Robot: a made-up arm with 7 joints.
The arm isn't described. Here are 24 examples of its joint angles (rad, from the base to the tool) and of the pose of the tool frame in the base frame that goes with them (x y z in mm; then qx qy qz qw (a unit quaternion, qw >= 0)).
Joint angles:
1: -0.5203 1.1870 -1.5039 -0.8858 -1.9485 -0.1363 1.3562
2: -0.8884 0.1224 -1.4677 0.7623 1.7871 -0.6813 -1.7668
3: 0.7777 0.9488 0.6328 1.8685 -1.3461 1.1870 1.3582
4: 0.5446 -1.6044 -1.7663 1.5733 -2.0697 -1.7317 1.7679
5: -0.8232 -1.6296 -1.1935 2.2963 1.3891 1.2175 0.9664
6: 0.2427 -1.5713 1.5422 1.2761 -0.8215 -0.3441 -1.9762
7: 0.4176 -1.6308 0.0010 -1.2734 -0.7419 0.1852 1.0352
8: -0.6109 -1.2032 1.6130 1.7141 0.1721 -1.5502 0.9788
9: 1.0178 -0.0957 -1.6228 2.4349 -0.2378 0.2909 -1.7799
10: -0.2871 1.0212 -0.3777 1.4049 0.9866 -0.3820 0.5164
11: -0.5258 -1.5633 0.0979 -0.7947 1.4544 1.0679 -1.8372
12: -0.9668 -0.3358 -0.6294 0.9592 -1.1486 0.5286 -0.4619
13: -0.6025 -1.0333 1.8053 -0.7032 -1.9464 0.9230 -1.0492
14: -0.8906 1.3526 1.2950 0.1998 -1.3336 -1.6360 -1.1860
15: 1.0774 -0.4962 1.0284 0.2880 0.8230 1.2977 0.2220
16: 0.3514 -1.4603 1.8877 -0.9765 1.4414 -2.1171 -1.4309
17: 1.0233 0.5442 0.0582 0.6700 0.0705 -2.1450 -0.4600
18: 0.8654 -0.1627 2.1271 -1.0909 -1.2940 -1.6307 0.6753
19: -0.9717 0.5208 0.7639 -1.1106 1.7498 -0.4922 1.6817
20: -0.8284 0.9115 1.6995 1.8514 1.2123 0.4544 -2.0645
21: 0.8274 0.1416 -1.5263 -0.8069 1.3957 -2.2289 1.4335
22: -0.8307 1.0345 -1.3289 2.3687 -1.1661 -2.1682 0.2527
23: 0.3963 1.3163 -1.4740 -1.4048 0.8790 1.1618 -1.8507
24: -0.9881 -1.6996 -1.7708 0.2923 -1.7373 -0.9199 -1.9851
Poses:
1: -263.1 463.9 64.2 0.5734 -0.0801 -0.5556 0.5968
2: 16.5 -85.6 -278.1 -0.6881 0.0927 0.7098 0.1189
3: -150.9 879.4 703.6 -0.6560 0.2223 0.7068 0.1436
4: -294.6 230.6 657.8 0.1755 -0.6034 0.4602 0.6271
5: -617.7 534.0 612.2 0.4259 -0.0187 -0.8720 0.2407
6: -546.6 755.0 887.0 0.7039 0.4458 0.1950 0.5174
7: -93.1 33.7 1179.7 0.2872 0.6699 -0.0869 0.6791
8: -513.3 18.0 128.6 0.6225 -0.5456 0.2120 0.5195
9: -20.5 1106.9 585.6 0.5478 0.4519 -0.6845 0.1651
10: 212.4 178.7 -216.1 0.7119 0.5246 0.1216 0.4507
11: -637.8 148.0 898.7 -0.1278 0.8321 0.5185 0.1497
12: -101.9 135.8 88.2 -0.1586 0.1870 -0.0234 0.9692
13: -359.7 386.9 632.2 0.4954 -0.1751 0.5872 0.6157
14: 63.5 295.5 574.0 -0.2561 -0.8392 0.2510 0.4089
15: -87.8 443.6 480.8 -0.9804 0.0344 -0.1821 0.0672
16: -568.4 276.7 943.6 -0.2345 -0.9011 -0.3357 0.1426
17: -332.0 825.6 268.3 0.3353 0.8410 -0.2183 0.3641
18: 208.9 478.1 366.2 0.5542 0.5633 0.3568 0.4982
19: 71.8 -75.1 117.6 -0.1212 -0.4838 -0.8581 0.1221
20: 518.1 -105.9 81.0 -0.3014 -0.5162 0.0742 0.7982
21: -1.1 935.1 552.8 0.7016 -0.1641 0.6933 0.0158
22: 265.8 -208.0 98.8 -0.2043 0.4230 -0.7150 0.5178
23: 290.5 1228.7 185.0 0.4798 0.2974 -0.2846 0.7748
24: -49.1 445.9 626.8 0.9863 -0.1060 -0.1066 0.0676
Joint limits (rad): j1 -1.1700..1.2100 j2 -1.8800..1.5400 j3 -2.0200..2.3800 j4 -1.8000..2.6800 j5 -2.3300..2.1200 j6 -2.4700..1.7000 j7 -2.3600..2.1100
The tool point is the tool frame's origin. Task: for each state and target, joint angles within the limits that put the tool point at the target. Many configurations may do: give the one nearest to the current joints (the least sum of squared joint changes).
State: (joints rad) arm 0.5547 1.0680 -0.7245 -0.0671 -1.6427 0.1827 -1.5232
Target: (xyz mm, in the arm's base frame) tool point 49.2 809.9 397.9
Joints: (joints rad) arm 0.1177 1.0415 -0.4540 0.2293 -2.1283 0.6262 -1.5055
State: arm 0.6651 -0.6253 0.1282 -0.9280 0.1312 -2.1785 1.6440
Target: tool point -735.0 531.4 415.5
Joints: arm 0.7371 -0.6111 0.2602 -0.9508 0.1931 -1.9924 1.5971
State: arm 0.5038 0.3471 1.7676 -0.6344 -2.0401 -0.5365 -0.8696
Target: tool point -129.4 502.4 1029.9
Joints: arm 1.0212 0.3297 2.0997 -0.0757 -1.8190 -0.5940 -1.0138
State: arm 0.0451 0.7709 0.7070 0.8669 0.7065 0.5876 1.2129
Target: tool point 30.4 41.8 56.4
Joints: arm -0.2059 0.4185 0.3991 0.8124 0.9844 0.5676 1.2446
